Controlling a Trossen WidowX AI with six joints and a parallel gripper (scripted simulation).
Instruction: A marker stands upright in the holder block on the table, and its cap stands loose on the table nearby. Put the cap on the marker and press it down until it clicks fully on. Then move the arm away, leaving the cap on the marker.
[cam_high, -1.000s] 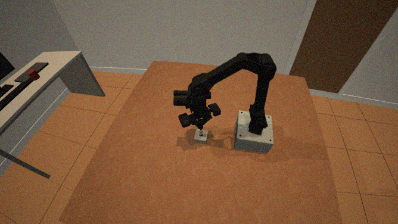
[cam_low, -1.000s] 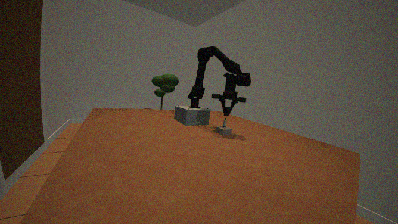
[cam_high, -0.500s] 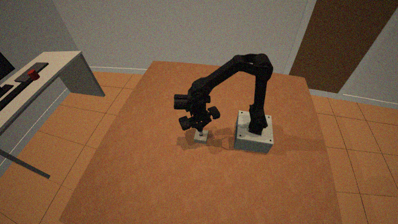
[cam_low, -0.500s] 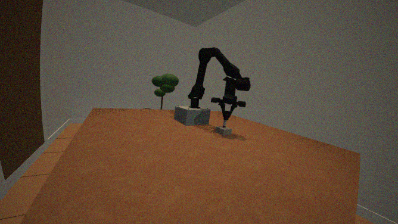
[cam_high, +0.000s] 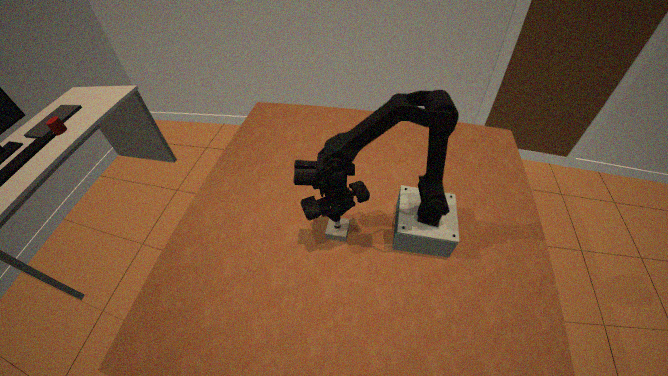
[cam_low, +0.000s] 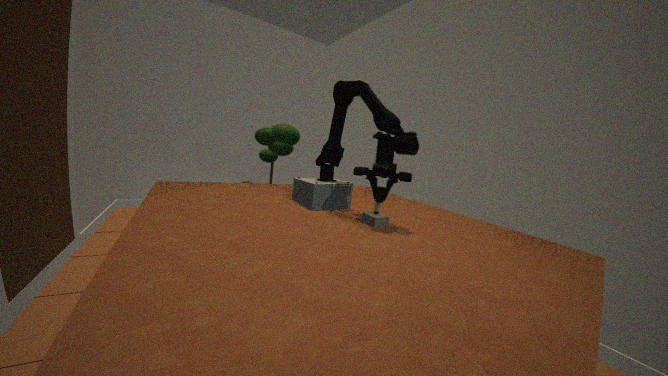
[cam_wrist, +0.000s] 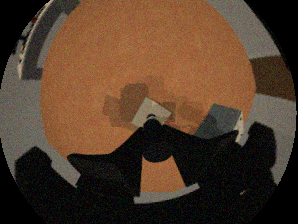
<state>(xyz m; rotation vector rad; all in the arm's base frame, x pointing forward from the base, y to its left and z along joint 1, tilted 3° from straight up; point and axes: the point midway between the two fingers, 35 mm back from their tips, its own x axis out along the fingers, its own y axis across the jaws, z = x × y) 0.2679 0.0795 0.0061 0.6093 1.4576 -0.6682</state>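
Right now my gripper tip is 20 mm below the dark cap.
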